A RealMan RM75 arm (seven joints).
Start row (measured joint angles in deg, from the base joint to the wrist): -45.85, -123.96, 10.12, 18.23, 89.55, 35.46, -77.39
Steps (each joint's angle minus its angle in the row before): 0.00, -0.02, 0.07, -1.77, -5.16, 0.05, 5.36; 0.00, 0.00, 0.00, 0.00, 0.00, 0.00, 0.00; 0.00, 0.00, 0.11, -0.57, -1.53, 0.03, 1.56; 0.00, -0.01, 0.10, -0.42, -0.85, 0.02, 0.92; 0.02, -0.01, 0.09, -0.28, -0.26, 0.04, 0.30; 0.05, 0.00, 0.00, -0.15, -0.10, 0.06, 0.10; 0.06, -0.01, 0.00, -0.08, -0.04, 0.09, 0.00; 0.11, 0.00, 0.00, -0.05, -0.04, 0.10, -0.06; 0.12, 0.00, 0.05, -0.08, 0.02, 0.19, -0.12; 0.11, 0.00, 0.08, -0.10, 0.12, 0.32, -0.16; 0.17, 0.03, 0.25, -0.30, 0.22, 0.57, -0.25; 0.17, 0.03, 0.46, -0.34, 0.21, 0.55, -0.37; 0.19, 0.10, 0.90, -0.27, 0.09, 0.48, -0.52; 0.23, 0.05, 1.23, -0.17, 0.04, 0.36, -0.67; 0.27, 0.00, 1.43, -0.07, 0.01, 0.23, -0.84; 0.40, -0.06, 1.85, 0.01, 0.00, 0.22, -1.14; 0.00, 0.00, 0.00, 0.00, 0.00, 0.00, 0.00; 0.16, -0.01, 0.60, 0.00, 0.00, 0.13, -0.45; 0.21, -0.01, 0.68, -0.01, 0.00, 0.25, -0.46; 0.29, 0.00, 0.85, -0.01, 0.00, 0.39, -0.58; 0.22, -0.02, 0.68, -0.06, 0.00, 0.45, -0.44; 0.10, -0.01, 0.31, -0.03, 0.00, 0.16, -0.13
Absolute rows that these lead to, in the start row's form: -45.85, -123.98, 10.19, 16.46, 84.39, 35.51, -72.03; -45.85, -123.98, 10.19, 16.46, 84.39, 35.51, -72.03; -45.85, -123.98, 10.30, 15.89, 82.86, 35.54, -70.47; -45.85, -123.99, 10.40, 15.47, 82.01, 35.56, -69.55; -45.83, -124.00, 10.49, 15.19, 81.75, 35.60, -69.25; -45.78, -124.00, 10.49, 15.04, 81.65, 35.66, -69.15; -45.72, -124.01, 10.49, 14.96, 81.61, 35.75, -69.15; -45.61, -124.01, 10.49, 14.91, 81.57, 35.85, -69.21; -45.49, -124.01, 10.54, 14.83, 81.59, 36.04, -69.33; -45.38, -124.01, 10.62, 14.73, 81.71, 36.36, -69.49; -45.21, -123.98, 10.87, 14.43, 81.93, 36.93, -69.74; -45.04, -123.95, 11.33, 14.09, 82.14, 37.48, -70.11; -44.85, -123.85, 12.23, 13.82, 82.23, 37.96, -70.63; -44.62, -123.80, 13.46, 13.65, 82.27, 38.32, -71.30; -44.35, -123.80, 14.89, 13.58, 82.28, 38.55, -72.14; -43.95, -123.86, 16.74, 13.59, 82.28, 38.77, -73.28; -43.95, -123.86, 16.74, 13.59, 82.28, 38.77, -73.28; -43.79, -123.87, 17.34, 13.59, 82.28, 38.90, -73.73; -43.58, -123.88, 18.02, 13.58, 82.28, 39.15, -74.19; -43.29, -123.88, 18.87, 13.57, 82.28, 39.54, -74.77; -43.07, -123.90, 19.55, 13.51, 82.28, 39.99, -75.21; -42.97, -123.91, 19.86, 13.48, 82.28, 40.15, -75.34
